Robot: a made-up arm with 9 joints. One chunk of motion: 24 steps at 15 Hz.
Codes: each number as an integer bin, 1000 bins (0 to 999) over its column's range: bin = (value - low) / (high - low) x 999, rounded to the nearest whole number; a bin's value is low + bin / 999 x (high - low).
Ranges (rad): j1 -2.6..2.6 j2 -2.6..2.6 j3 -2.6..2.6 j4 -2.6..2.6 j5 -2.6..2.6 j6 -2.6..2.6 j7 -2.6..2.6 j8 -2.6..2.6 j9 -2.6..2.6
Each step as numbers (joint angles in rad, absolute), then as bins.
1 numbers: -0.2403 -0.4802 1.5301 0.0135 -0.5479 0.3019 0.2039 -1.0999 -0.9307
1 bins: 453 407 793 502 394 557 539 288 321
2 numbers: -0.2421 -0.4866 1.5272 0.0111 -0.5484 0.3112 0.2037 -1.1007 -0.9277
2 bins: 453 406 793 502 394 559 539 288 321
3 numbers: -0.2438 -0.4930 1.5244 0.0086 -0.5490 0.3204 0.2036 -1.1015 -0.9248
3 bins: 453 405 792 501 394 561 539 288 322
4 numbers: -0.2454 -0.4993 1.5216 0.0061 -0.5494 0.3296 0.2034 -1.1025 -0.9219
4 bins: 452 404 792 501 394 563 539 288 322
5 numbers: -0.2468 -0.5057 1.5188 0.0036 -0.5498 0.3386 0.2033 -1.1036 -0.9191
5 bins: 452 402 791 500 394 565 539 287 323
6 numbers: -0.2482 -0.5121 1.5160 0.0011 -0.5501 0.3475 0.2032 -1.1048 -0.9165
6 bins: 452 401 791 500 394 566 539 287 323
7 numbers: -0.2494 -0.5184 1.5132 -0.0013 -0.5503 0.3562 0.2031 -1.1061 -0.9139
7 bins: 452 400 790 499 394 568 539 287 324
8 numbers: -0.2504 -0.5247 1.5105 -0.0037 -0.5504 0.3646 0.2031 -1.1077 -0.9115
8 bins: 451 399 790 499 394 570 539 287 324
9 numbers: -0.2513 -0.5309 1.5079 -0.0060 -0.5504 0.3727 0.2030 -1.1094 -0.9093
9 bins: 451 398 789 498 394 571 538 286 325
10 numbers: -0.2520 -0.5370 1.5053 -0.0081 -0.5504 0.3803 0.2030 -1.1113 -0.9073
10 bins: 451 396 789 498 394 573 538 286 325
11 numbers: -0.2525 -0.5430 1.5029 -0.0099 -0.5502 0.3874 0.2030 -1.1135 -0.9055
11 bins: 451 395 788 498 394 574 538 286 326
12 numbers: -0.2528 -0.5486 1.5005 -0.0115 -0.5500 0.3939 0.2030 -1.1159 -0.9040
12 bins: 451 394 788 497 394 575 538 285 326
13 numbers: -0.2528 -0.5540 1.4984 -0.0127 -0.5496 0.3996 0.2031 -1.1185 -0.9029
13 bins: 451 393 787 497 394 576 539 285 326
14 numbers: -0.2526 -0.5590 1.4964 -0.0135 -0.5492 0.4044 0.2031 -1.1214 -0.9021
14 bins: 451 392 787 497 394 577 539 284 326
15 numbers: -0.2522 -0.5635 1.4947 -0.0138 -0.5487 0.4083 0.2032 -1.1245 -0.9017
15 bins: 451 391 787 497 394 578 539 283 326
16 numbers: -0.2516 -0.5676 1.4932 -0.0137 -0.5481 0.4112 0.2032 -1.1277 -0.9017
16 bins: 451 390 786 497 394 578 539 283 326
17 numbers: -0.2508 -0.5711 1.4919 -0.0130 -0.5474 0.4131 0.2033 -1.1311 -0.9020
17 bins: 451 390 786 497 394 579 539 282 326
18 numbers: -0.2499 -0.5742 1.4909 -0.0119 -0.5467 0.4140 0.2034 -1.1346 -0.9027
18 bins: 451 389 786 497 394 579 539 282 326
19 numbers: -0.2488 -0.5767 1.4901 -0.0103 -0.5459 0.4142 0.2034 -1.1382 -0.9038
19 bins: 452 389 786 498 395 579 539 281 326
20 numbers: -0.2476 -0.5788 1.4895 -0.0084 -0.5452 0.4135 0.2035 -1.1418 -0.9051
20 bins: 452 388 786 498 395 579 539 280 326
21 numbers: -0.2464 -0.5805 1.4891 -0.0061 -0.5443 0.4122 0.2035 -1.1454 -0.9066
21 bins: 452 388 786 498 395 579 539 279 325
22 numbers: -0.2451 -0.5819 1.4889 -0.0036 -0.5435 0.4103 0.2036 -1.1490 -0.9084
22 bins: 452 388 786 499 395 578 539 279 325
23 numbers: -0.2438 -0.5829 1.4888 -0.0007 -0.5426 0.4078 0.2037 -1.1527 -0.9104
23 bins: 453 388 786 499 395 578 539 278 325
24 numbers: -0.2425 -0.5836 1.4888 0.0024 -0.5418 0.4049 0.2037 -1.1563 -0.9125
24 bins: 453 387 786 500 395 577 539 277 324
